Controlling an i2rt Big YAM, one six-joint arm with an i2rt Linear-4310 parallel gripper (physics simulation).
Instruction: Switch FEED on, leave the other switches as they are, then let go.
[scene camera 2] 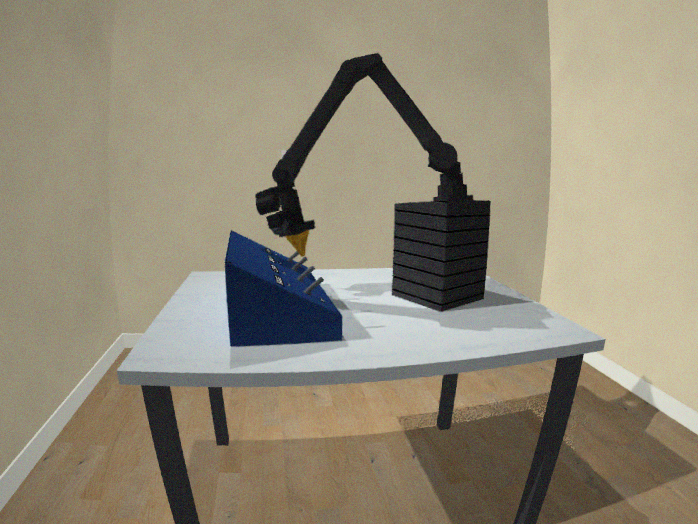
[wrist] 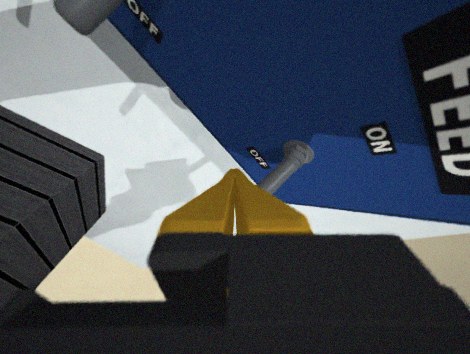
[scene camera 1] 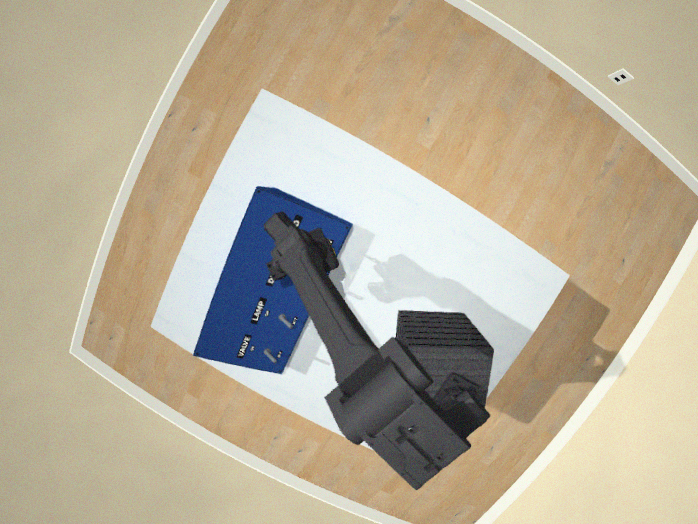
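Pixels of known places: gripper, between the fingertips: (scene camera 2: 303, 256) (wrist: 234, 176) (scene camera 1: 328, 252); arm's base, origin of its link: (scene camera 2: 452, 201) (scene camera 1: 451, 399).
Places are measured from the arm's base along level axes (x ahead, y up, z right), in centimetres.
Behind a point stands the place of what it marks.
The blue switch box (scene camera 1: 236, 282) @(x 59.3, y -12.7, z -5.2 cm) (scene camera 2: 270, 315) @(x 52.3, y -22.5, z -29.8 cm) (wrist: 280, 65) @(x 48.2, y -19.0, z 8.2 cm) has a sloped face with a row of grey levers. The FEED lever (wrist: 283, 172) @(x 45.8, y -18.1, z 13.6 cm) leans toward its OFF label (wrist: 257, 157) @(x 43.2, y -21.8, z 13.9 cm); its ON label (wrist: 378, 139) @(x 50.8, y -17.8, z 13.4 cm) is on the other side, beside the FEED name plate (wrist: 450, 115) @(x 52.8, y -16.8, z 12.6 cm). My gripper (scene camera 2: 304, 253) @(x 42.6, y -18.2, z 12.5 cm) (wrist: 234, 176) @(x 42.6, y -18.2, z 12.5 cm) is shut and empty, with its yellow fingertips pointing down close to the FEED lever. In the wrist view the fingers partly cover the lever's outer end, and I cannot tell if they touch. In the overhead view the arm hides the FEED lever.
The LAMP lever (scene camera 1: 285, 321) @(x 43.4, y -17.9, z -9.8 cm) and VALVE lever (scene camera 1: 270, 355) @(x 42.5, y -18.0, z -21.5 cm) lean toward the box's lower edge. A neighbouring lever (wrist: 87, 15) @(x 43.1, y -16.8, z 2.4 cm) shows at the wrist view's top left. The dark ribbed arm base (scene camera 1: 445, 332) @(x 6.6, y -11.9, z 10.9 cm) (scene camera 2: 439, 253) @(x 7.8, y -13.5, z -10.4 cm) (wrist: 45, 195) @(x 15.9, y -19.6, z 5.4 cm) stands on the white table (scene camera 1: 417, 214) @(x 26.1, y -29.5, z 33.0 cm) (scene camera 2: 394, 355) @(x 27.2, y -29.4, z -38.0 cm).
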